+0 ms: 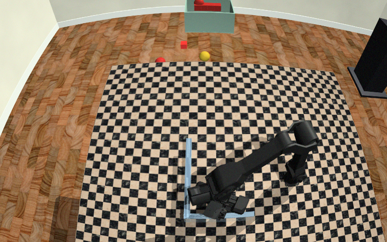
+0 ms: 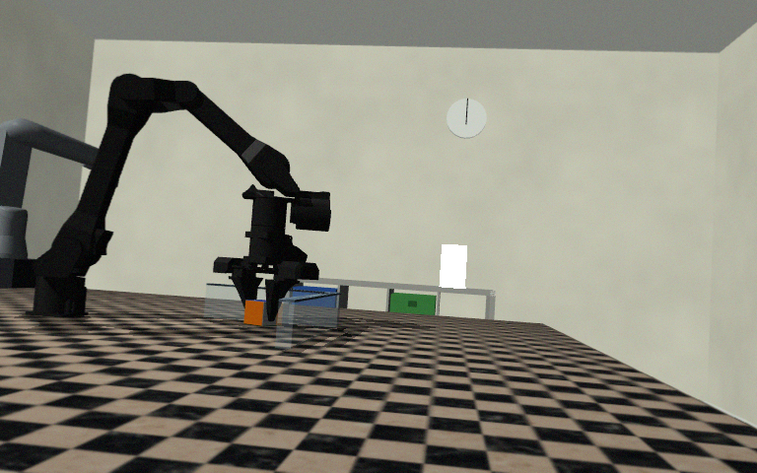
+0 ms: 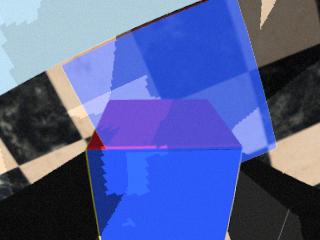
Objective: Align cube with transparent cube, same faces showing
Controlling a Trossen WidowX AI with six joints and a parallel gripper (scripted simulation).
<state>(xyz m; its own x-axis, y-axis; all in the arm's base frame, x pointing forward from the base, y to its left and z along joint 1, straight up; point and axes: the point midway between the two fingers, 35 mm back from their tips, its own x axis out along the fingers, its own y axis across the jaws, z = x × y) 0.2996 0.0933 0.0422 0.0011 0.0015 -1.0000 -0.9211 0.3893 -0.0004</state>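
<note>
My hand is 30 mm to the right of the transparent cube, 20 mm above it and 10 mm short of it.
</note>
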